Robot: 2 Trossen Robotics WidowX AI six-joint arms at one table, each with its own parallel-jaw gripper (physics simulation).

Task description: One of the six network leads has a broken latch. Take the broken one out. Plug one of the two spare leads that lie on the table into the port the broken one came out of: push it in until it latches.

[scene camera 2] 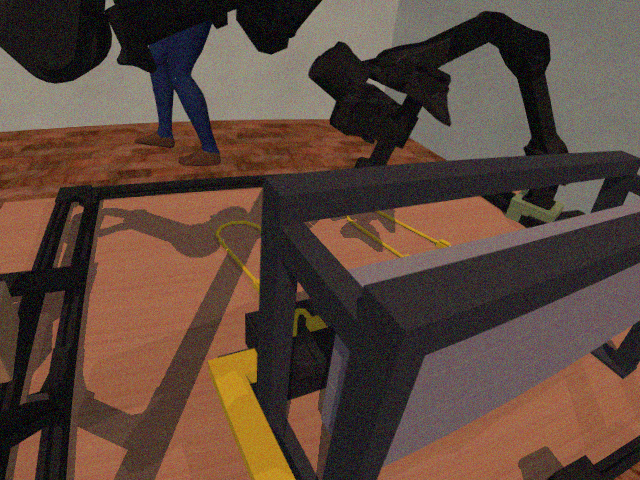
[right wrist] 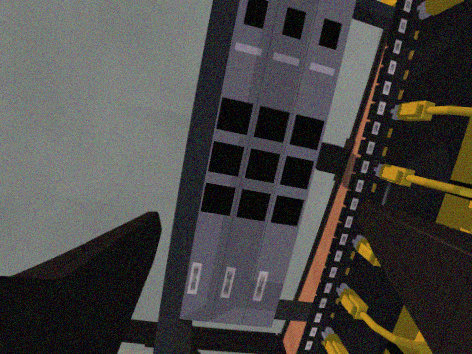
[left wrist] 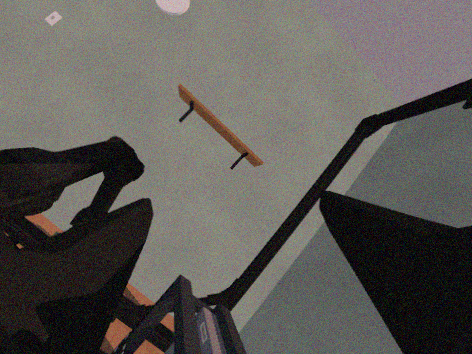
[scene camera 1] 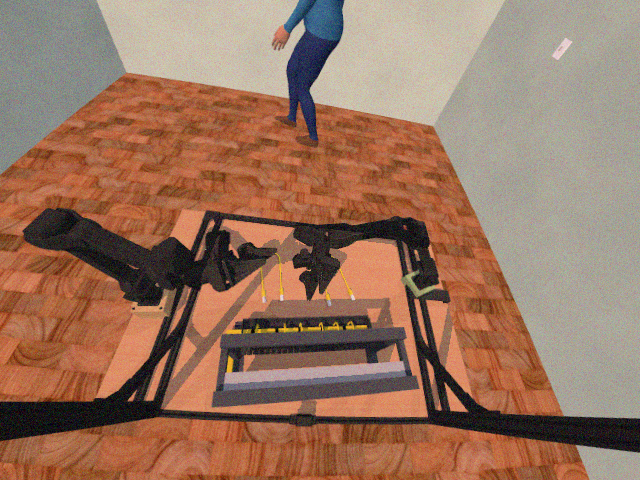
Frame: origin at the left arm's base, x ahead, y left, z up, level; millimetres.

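Seen in the pictures: left gripper, between the fingertips: (left wrist: pixel 237 203) (scene camera 1: pixel 271 254); right gripper, between the fingertips: (scene camera 2: pixel 428 159) (right wrist: pixel 259 216) (scene camera 1: pixel 314 297); left arm's base, origin of its link: (scene camera 1: pixel 151 296); right arm's base, origin of its link: (scene camera 2: pixel 538 201) (scene camera 1: pixel 420 281).
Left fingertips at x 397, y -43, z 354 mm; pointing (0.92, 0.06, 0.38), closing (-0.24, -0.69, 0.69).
Note:
Offsets run from my left fingertips to a thing's middle. "pt": to the spot under its first point. Level surfaces: height alone.
The plugged yellow leads (scene camera 1: pixel 320 326) (right wrist: pixel 415 111) sit in a row along a black numbered port strip on the rack @(dx +122, dy -153, dz -302 mm) (scene camera 1: pixel 310 338) (scene camera 2: pixel 276 310) (right wrist: pixel 196 130); which latch is broken I cannot tell. One spare yellow lead @(pt dx +28, dy +136, dz -427 mm) (scene camera 1: pixel 280 279) (scene camera 2: pixel 237 260) lies looped on the table at the picture's left of centre. The other spare lead @(pt dx +299, dy +129, dz -427 mm) (scene camera 1: pixel 345 279) (scene camera 2: pixel 410 228) lies farther right, partly hidden by my right gripper. My left gripper (scene camera 1: pixel 271 257) (left wrist: pixel 237 203) is open and empty, raised beyond the rack and near the left spare. My right gripper (scene camera 1: pixel 315 295) (right wrist: pixel 259 216) is open and empty, above the right spare.
A grey unit with square black openings (right wrist: pixel 262 165) is mounted in the rack. A yellow bar @(pt dx -135, dy -137, dz -392 mm) (scene camera 2: pixel 245 413) stands at the rack's left end. A black frame (scene camera 1: pixel 294 419) surrounds the table @(dz -433 mm) (scene camera 1: pixel 196 392). A person (scene camera 1: pixel 310 62) stands on the floor beyond it.

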